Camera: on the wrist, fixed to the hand. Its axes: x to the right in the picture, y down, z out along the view.
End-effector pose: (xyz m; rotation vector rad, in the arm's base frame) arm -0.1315 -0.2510 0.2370 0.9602 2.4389 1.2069
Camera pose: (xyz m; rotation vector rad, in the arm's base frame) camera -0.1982 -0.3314 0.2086 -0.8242 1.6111 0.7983
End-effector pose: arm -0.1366 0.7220 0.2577 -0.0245 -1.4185 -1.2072
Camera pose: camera -0.1445 0.6434 0.1837 -0.6890 1.1230 2.7588
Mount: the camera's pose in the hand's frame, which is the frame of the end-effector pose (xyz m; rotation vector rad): -0.0047 -0.0872 -0.0640 -0.5106 -0.2667 -1.5835
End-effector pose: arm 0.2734 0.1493 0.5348 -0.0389 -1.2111 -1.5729
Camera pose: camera 0.2449 0.0977 0.4440 -0.4142 0.7577 2.6726
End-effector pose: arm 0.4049 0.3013 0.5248 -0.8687 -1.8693 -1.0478
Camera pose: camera 0.3534 0.2069 0.5125 -0.4220 1.9342 1.9282
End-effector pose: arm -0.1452 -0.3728 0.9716 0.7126 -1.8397 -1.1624
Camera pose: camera -0.0845 -0.4333 0.9054 -1.6645 0.6988 2.3939
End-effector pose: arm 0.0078 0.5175 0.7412 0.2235 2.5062 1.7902
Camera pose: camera -0.0032 0.4292 0.6796 -1.0914 1.0868 1.2900
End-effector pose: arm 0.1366 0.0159 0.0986 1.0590 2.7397 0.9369
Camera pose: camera 0.0719 -0.0708 0.1011 -0.9174 1.9089 0.8591
